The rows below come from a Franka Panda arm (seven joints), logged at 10 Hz.
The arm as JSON. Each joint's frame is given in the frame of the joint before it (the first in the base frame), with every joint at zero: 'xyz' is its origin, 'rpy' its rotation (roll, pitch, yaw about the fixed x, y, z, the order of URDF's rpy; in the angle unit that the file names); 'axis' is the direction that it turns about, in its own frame. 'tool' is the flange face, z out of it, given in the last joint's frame.
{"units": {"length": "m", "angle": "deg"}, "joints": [
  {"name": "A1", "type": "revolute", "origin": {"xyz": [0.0, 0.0, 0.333], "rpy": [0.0, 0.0, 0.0]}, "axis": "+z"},
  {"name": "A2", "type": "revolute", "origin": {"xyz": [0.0, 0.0, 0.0], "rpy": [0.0, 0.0, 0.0]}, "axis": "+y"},
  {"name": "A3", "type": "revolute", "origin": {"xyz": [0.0, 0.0, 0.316], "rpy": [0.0, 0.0, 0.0]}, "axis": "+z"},
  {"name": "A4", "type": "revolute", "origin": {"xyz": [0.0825, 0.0, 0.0], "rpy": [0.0, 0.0, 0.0]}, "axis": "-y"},
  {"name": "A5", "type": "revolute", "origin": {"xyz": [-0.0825, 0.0, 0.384], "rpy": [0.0, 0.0, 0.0]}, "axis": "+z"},
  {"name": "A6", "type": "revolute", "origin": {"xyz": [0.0, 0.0, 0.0], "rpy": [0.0, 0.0, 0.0]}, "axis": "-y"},
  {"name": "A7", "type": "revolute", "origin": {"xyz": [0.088, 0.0, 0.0], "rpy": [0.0, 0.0, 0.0]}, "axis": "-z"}
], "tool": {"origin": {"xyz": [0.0, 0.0, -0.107], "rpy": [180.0, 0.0, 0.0]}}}
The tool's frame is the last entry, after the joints.
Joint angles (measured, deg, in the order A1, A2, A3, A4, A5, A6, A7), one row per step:
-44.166 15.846 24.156 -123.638 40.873 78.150 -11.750
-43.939 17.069 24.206 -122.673 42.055 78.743 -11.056
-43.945 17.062 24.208 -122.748 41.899 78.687 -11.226
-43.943 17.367 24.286 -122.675 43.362 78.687 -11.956
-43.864 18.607 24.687 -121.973 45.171 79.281 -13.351
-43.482 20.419 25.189 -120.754 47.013 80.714 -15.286
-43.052 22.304 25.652 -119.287 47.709 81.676 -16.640
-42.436 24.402 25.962 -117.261 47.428 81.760 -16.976
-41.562 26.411 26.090 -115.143 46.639 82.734 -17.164
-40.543 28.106 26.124 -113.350 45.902 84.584 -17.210
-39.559 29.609 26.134 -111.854 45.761 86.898 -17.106
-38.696 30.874 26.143 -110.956 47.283 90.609 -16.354
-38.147 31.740 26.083 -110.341 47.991 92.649 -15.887
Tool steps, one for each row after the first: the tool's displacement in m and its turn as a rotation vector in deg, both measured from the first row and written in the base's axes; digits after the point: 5 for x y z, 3 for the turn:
0.00762 0.00075 -0.00255 0.600 0.120 -1.206
0.00689 0.00083 -0.00299 0.626 0.085 -1.012
0.00943 0.00286 -0.00289 2.067 -0.640 -1.845
0.01684 0.00639 -0.00570 4.047 -2.239 -2.812
0.02848 0.01106 -0.01057 5.858 -4.743 -3.852
0.03872 0.01501 -0.01564 7.033 -6.510 -3.982
0.04876 0.01850 -0.01997 7.836 -7.186 -3.204
0.05999 0.02105 -0.02550 7.489 -8.159 -2.477
0.07123 0.02389 -0.03174 6.356 -9.305 -2.192
0.08251 0.02694 -0.03798 5.161 -10.436 -2.690
0.09502 0.02968 -0.04500 3.745 -11.246 -5.479
0.10200 0.03096 -0.04991 2.916 -11.546 -6.966

